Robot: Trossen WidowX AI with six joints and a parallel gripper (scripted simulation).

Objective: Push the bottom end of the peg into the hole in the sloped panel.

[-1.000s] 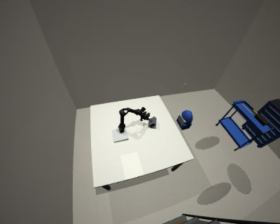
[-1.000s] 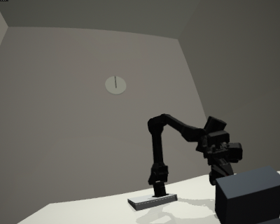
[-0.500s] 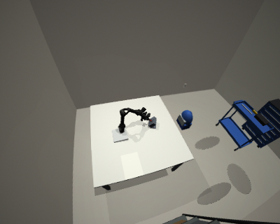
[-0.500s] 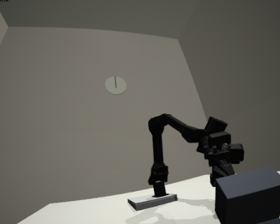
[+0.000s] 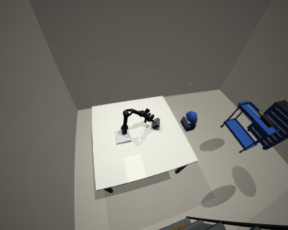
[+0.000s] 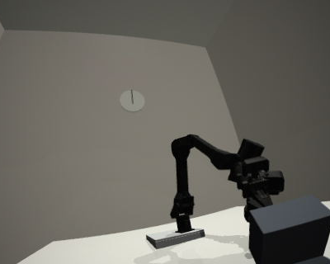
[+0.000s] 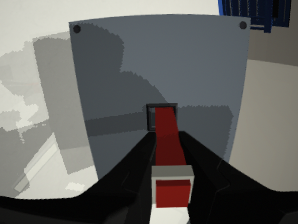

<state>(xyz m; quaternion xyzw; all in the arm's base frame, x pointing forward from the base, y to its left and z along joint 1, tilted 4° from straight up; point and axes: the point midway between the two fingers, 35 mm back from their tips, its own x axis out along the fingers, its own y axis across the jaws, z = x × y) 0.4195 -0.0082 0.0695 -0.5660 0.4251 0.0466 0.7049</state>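
My gripper tip is now 4 cm short of the dark grey sloped panel, 2 cm to the left of it and 3 cm above it. Also, from my gripper tip: red peg (1 cm behind, 1 cm to the left, 1 cm above).
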